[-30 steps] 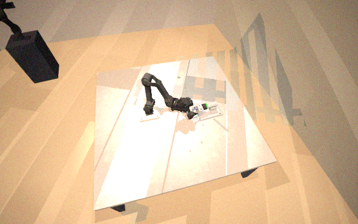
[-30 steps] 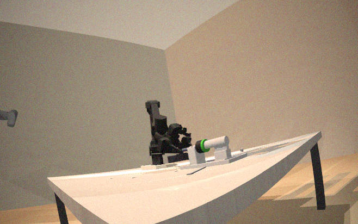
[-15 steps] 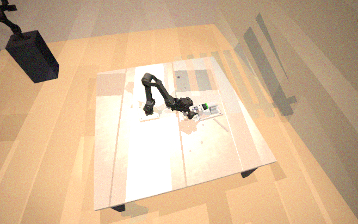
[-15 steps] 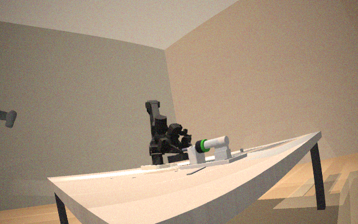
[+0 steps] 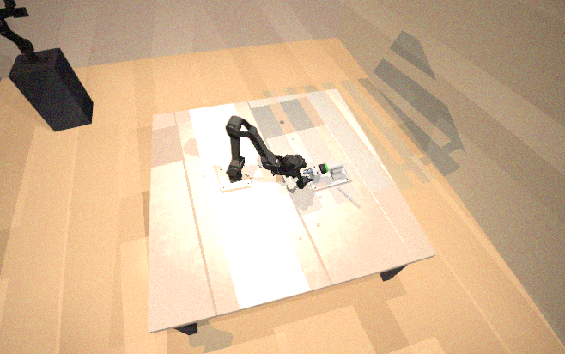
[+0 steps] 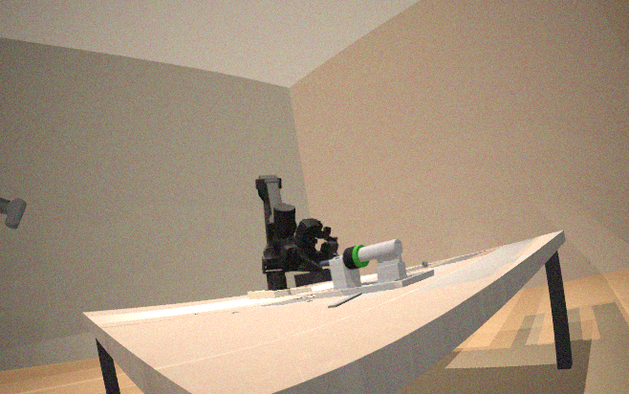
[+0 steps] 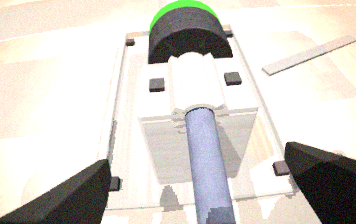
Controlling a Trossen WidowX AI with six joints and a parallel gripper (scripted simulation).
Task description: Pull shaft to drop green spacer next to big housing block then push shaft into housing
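Now: the pale blue-grey shaft 5 cm ahead of my gripper tip and 1 cm above it. Round my gripper tip: thin flat strip (16 cm ahead, 17 cm to the right, 6 cm below); then black spacer (6 cm ahead, 1 cm above); then green spacer (9 cm ahead, 1 cm to the right, 1 cm above).
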